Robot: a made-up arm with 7 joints. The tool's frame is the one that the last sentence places. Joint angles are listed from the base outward.
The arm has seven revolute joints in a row. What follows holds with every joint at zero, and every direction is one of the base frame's.
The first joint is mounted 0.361 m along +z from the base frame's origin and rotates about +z.
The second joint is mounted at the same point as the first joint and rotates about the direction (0, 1, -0.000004).
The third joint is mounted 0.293 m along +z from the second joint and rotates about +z.
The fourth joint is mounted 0.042 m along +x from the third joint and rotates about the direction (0, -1, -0.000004).
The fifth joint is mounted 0.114 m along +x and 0.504 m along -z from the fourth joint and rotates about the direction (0, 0.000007, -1).
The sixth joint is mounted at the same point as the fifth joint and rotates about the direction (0, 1, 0.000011).
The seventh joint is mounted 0.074 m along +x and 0.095 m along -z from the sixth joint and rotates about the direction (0, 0.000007, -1).
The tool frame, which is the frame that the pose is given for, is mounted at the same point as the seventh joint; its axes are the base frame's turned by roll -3.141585, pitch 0 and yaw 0 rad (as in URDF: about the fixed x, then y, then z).
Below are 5 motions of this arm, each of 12 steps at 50 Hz.
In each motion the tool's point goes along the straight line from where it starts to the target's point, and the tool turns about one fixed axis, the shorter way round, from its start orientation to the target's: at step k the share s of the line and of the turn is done. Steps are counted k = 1, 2, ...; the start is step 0. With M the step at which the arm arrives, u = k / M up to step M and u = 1 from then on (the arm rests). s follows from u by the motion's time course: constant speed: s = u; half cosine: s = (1 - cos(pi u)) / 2; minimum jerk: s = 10 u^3 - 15 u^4 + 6 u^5.
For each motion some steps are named. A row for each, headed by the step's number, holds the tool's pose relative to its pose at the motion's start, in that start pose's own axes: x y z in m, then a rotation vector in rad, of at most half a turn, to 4 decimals.
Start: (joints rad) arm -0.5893 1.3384 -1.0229 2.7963 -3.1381 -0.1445 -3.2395
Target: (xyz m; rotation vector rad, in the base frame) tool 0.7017 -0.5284 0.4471 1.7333 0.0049 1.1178
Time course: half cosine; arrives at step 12
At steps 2, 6, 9, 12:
2: 0.0076 -0.0043 -0.0024 0.0068 0.0092 0.0155
6: 0.0569 -0.0323 -0.0181 0.0508 0.0685 0.1153
9: 0.0971 -0.0551 -0.0309 0.0866 0.1169 0.1969
12: 0.1138 -0.0645 -0.0362 0.1015 0.1370 0.2307

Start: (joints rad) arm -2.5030 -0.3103 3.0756 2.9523 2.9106 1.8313 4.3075
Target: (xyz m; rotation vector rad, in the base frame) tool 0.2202 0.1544 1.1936 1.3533 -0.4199 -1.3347
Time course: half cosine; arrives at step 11
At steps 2, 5, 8, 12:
2: 0.0013 -0.0001 -0.0063 -0.0082 0.0082 -0.0144
5: 0.0072 -0.0005 -0.0341 -0.0445 0.0442 -0.0778
8: 0.0138 -0.0010 -0.0658 -0.0859 0.0854 -0.1502
12: 0.0167 -0.0013 -0.0796 -0.1038 0.1032 -0.1815

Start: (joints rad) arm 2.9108 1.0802 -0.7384 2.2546 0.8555 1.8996 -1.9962
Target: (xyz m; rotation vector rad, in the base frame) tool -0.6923 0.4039 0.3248 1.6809 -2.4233 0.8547
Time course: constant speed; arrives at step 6
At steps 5, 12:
5: -0.0071 0.0030 0.0087 0.0156 -0.0234 0.0102
12: -0.0085 0.0036 0.0104 0.0187 -0.0280 0.0122

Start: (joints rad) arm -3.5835 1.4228 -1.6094 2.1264 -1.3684 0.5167 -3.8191
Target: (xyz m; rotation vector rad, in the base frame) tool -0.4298 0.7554 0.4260 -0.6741 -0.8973 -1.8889
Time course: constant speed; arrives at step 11
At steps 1, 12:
1: -0.0026 -0.0010 -0.0030 -0.0030 0.0016 -0.0095
12: -0.0283 -0.0112 -0.0335 -0.0329 0.0173 -0.1044

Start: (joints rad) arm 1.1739 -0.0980 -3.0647 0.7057 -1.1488 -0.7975 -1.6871
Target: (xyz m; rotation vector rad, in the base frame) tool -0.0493 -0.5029 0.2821 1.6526 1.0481 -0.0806
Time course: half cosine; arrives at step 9
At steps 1, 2, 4, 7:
1: 0.0008 -0.0006 0.0003 -0.0011 0.0001 0.0024
2: 0.0032 -0.0025 0.0013 -0.0043 0.0002 0.0094
4: 0.0112 -0.0089 0.0046 -0.0151 0.0008 0.0333
7: 0.0240 -0.0189 0.0099 -0.0323 0.0018 0.0712

